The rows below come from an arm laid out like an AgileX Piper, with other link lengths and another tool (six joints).
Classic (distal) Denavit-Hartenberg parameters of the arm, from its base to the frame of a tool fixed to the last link. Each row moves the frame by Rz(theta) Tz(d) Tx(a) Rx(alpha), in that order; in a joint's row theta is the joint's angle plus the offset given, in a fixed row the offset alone. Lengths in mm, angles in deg.
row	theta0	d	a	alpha
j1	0	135.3	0	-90
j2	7.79	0	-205.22	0
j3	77.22	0	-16.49	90
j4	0	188.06	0	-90
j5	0	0	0	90
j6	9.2	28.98	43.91	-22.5
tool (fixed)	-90	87.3	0	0
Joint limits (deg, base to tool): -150..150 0..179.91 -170..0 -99.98..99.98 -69.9..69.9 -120..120
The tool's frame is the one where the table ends.
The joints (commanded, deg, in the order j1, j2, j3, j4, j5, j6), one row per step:
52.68, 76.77, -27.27, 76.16, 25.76, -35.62
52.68, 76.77, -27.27, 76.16, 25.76, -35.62
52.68, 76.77, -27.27, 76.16, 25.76, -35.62
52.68, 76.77, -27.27, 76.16, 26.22, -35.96
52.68, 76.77, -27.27, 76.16, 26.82, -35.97
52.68, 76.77, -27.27, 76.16, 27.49, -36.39
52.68, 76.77, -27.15, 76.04, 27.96, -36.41
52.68, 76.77, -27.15, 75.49, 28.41, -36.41
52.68, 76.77, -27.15, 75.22, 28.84, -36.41
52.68, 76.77, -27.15, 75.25, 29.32, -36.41
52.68, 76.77, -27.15, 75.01, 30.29, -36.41
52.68, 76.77, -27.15, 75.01, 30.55, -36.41
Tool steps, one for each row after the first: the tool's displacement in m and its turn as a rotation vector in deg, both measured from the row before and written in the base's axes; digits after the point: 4 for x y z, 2 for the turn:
0.0000, 0.0000, 0.0000, 0.00, 0.00, 0.00
0.0000, 0.0000, 0.0000, 0.00, 0.00, 0.00
-0.0010, -0.0004, 0.0002, 0.10, 0.07, 0.56
-0.0011, -0.0002, 0.0006, 0.13, 0.40, 0.42
-0.0014, -0.0005, 0.0004, 0.15, 0.16, 0.76
-0.0012, -0.0006, -0.0001, -0.04, 0.31, 0.42
-0.0011, -0.0008, -0.0002, -0.14, 0.00, 0.70
-0.0009, -0.0005, 0.0001, -0.03, 0.15, 0.49
-0.0009, -0.0002, 0.0005, 0.11, 0.35, 0.31
-0.0019, -0.0007, 0.0007, 0.10, 0.54, 0.84
-0.0005, -0.0001, 0.0003, 0.05, 0.18, 0.18

